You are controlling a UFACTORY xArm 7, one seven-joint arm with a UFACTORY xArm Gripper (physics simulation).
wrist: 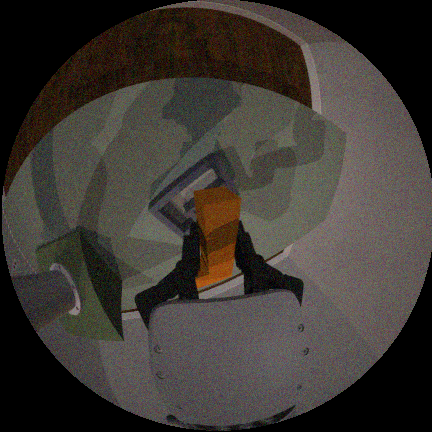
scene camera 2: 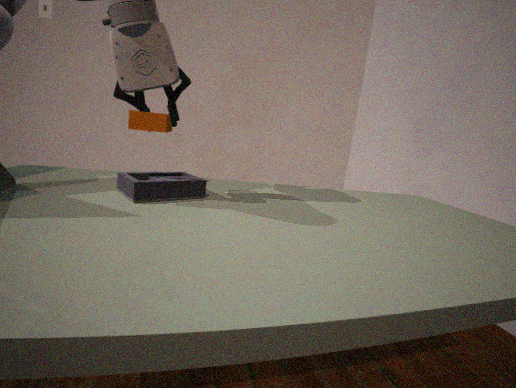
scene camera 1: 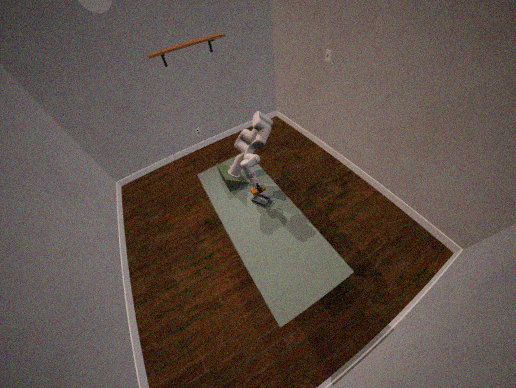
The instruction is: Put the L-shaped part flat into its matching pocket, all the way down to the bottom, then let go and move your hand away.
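Places are measured from the arm's base along level axes (x ahead, y left, z up), in centimetres.
Where they show: gripper, fingertip midpoint: (wrist: 215,230) (scene camera 1: 260,191); arm's base, origin of the base link: (wrist: 64,288) (scene camera 1: 233,173).
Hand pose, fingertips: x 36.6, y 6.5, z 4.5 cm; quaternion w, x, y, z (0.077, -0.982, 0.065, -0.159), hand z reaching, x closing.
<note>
Each offset is from my fingertips to the top centre of the thing. Level surfaces: height alone.
The orange L-shaped part @[dy -0.7, dx -1.9, dz +2.4 cm] (scene camera 1: 257,190) (scene camera 2: 149,121) (wrist: 219,225) is held in the air, clear above the dark tray. My gripper (scene camera 2: 160,116) (wrist: 215,230) is shut on the part, one black finger on each side of it. The dark purple-grey tray @[dy -0.7, dx +0.5, dz -8.9 cm] (scene camera 1: 255,201) (scene camera 2: 170,191) (wrist: 166,220) with the pocket sits on the table below the part. In the wrist view the tray lies beyond the part and is turned at an angle to it. The part and the left finger hide some of the tray there, so the whole pocket outline does not show.
The pale green table top @[dz -12.6 cm] (scene camera 1: 295,280) (scene camera 2: 280,270) (wrist: 310,190) carries the tray. A green block (scene camera 1: 225,176) (wrist: 97,300) stands at the arm's base. Shadows of the arm fall across the table around the tray. A wooden wall rail (scene camera 1: 187,45) is far from the arm.
</note>
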